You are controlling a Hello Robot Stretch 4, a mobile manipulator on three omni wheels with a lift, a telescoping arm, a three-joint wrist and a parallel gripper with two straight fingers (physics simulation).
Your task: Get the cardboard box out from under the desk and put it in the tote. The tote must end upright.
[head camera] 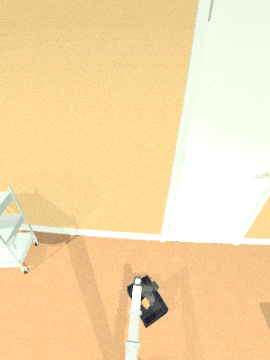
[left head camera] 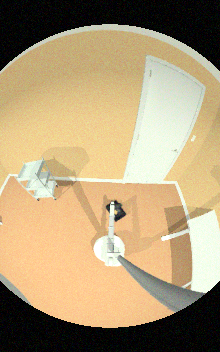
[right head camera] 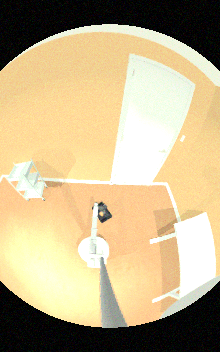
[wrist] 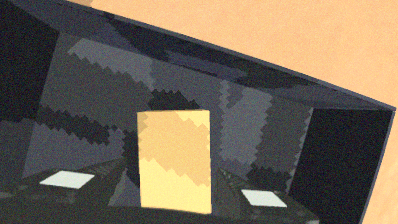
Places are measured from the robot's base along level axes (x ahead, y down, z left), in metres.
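Pixels of known places: gripper, between the fingertips: [head camera: 147,300] [left head camera: 115,210] [right head camera: 101,212] [wrist: 171,177].
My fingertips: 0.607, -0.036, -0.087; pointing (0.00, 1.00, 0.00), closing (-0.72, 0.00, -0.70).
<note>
Behind a point stands the place of what it marks, as x, y, z.
The cardboard box [head camera: 145,303] @(0.584, -0.027, -0.075) [left head camera: 116,212] @(0.577, -0.027, -0.103) [right head camera: 101,213] @(0.587, -0.023, -0.086) [wrist: 175,150] @(0.620, -0.026, -0.102) is a small yellow-tan block inside the walls of the dark tote [head camera: 157,314] @(0.532, 0.024, -0.176) [left head camera: 120,216] @(0.524, 0.024, -0.177) [right head camera: 106,216] @(0.553, 0.023, -0.171) [wrist: 345,145] @(0.529, -0.038, -0.220). The tote stands upright on the floor, its open side up. My gripper [head camera: 149,299] @(0.607, -0.036, -0.087) [wrist: 171,177] @(0.607, -0.036, -0.087) is lowered into the tote from above and is open. Its two fingers stand on either side of the box, with a gap showing beside it in the wrist view. The box's underside is hidden, so whether it touches the tote's bottom cannot be told.
A white desk [left head camera: 206,250] @(-0.272, -0.693, -1.148) [right head camera: 197,255] @(-0.286, -0.693, -1.164) stands at the right. A white shelf cart [left head camera: 31,168] @(0.873, -0.636, 1.311) [right head camera: 21,170] @(0.852, -0.635, 1.286) stands at the left near the back wall. A closed white door [head camera: 225,125] @(1.239, -1.258, -0.517) [left head camera: 167,115] @(1.243, -1.381, -0.604) [right head camera: 155,115] @(1.244, -1.380, -0.641) is in the wall beyond the tote.
</note>
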